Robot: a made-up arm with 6 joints.
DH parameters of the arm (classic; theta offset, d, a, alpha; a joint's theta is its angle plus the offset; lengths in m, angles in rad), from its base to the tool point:
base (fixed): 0 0.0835 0 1.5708
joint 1: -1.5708 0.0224 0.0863 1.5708
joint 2: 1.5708 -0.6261 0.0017 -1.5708
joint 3: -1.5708 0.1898 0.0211 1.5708
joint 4: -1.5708 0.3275 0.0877 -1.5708
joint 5: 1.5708 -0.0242 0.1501 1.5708
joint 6: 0.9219 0 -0.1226 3.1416
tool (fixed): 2.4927 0.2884 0 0
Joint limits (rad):
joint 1: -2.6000..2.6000
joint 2: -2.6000..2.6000
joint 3: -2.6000..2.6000
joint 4: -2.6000..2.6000
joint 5: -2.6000..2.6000
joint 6: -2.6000..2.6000
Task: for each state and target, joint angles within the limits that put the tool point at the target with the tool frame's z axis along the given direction. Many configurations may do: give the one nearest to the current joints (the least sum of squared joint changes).
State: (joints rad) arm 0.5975 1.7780 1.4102 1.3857 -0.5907 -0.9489
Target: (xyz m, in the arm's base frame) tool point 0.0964 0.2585 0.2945 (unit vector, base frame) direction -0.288 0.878 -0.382
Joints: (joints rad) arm 0.7898 1.0332 1.8604 0.7096 0.3154 -0.9777
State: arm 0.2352 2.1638 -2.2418 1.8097 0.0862 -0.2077
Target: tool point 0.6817 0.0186 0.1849 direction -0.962 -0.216 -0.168
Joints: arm 0.2999 2.2066 -2.3645 1.9241 -0.7749 0.3492
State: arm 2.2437 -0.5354 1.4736 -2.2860 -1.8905 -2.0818
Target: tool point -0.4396 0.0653 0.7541 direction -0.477 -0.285 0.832
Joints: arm 1.5603 -0.6087 0.8167 -2.3245 -2.5322 -1.9080
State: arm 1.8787 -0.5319 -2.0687 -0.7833 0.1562 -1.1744
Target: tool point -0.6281 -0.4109 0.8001 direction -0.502 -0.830 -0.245
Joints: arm 2.3017 -1.3505 -1.7542 -0.3750 0.0877 -0.7246
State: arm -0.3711 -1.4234 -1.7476 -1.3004 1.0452 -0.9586
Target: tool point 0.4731 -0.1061 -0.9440 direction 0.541 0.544 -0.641
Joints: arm -1.1342 -0.8899 -1.8809 -1.9402 0.6620 -1.2652
